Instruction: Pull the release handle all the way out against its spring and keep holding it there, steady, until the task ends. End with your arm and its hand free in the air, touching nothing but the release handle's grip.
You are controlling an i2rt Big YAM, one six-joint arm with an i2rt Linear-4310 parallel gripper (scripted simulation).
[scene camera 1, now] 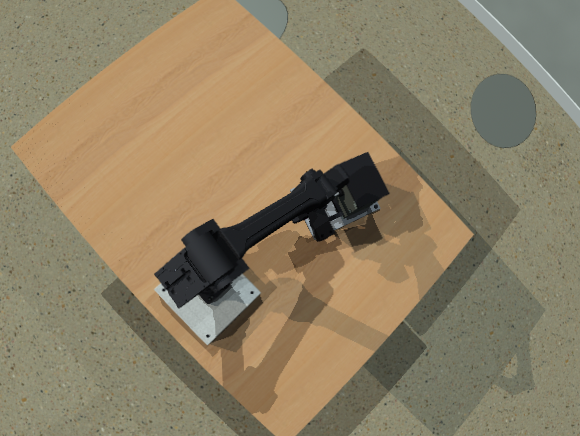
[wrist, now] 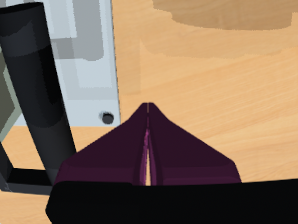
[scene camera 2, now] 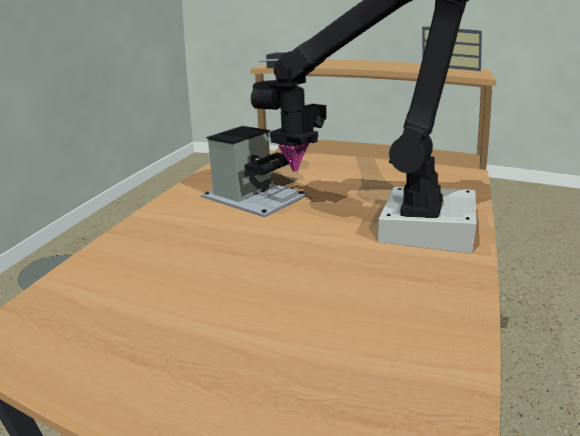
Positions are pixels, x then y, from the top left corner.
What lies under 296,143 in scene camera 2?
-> The gripper.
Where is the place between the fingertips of the gripper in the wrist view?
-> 147,112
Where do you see a baseplate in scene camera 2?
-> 264,203
